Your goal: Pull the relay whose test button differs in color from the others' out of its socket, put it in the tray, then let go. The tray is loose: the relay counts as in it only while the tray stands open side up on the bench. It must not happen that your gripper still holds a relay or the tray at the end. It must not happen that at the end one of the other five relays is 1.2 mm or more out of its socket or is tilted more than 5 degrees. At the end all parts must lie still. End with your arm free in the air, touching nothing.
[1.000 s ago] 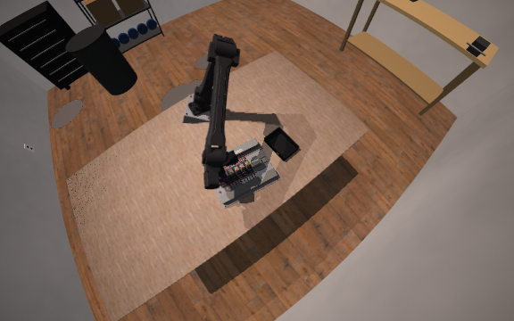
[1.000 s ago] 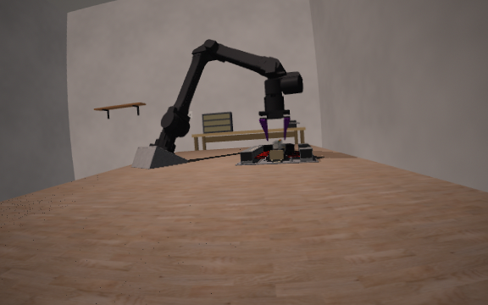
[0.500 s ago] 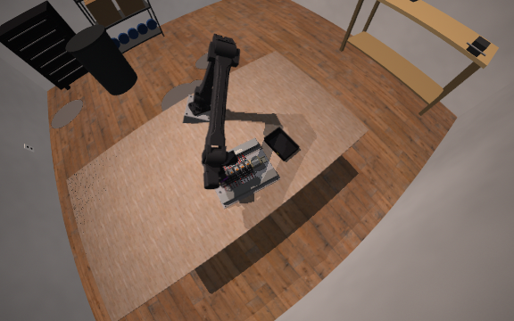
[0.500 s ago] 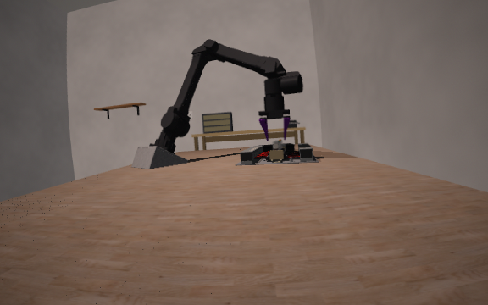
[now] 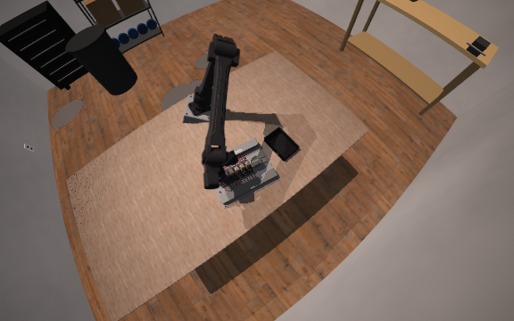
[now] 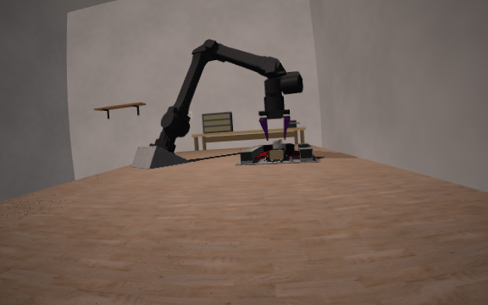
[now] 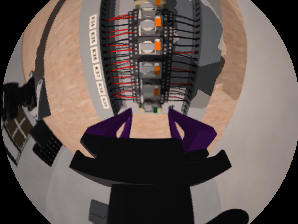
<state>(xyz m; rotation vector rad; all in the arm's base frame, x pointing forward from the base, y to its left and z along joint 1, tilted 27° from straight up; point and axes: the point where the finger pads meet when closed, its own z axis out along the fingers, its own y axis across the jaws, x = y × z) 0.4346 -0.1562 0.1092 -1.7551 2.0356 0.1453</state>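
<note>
The relay is 30 mm below my hand. Round my hand: grey panel 10 mm ahead, 100 mm to the left, 80 mm below; then black tray 10 mm ahead, 370 mm to the left, 60 mm below.
</note>
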